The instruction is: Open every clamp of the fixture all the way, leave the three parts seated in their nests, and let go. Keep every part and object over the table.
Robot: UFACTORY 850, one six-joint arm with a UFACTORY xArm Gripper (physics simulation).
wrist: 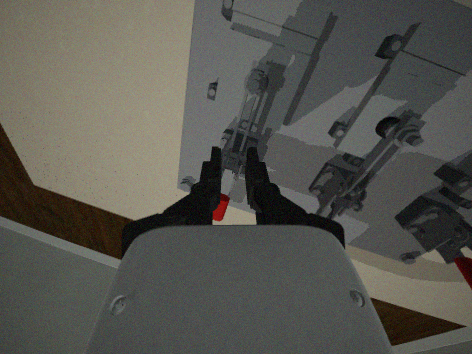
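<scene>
The grey fixture plate [202, 65] fills the upper right of the wrist view. The left clamp [245, 126] has a long arm reaching up the view to a round tip, and its red handle [220, 209] shows low between the fingers, partly behind the left one. My gripper [233, 160] is shut on the left clamp, with its dark base section between the fingertips; the exact contact is hard to see. The middle clamp [341, 184] is to the right, its handle hidden. The right clamp [431, 224] is at the right edge, with a red handle [465, 271]. The three parts are not clearly distinguishable in the shadows.
Small blocks and thin rails stand on the plate, including a block [390, 46] at upper right and a long rail [311, 70]. The pale table surface [95, 90] lies left of the plate, with a brown wooden edge [82, 212] below it.
</scene>
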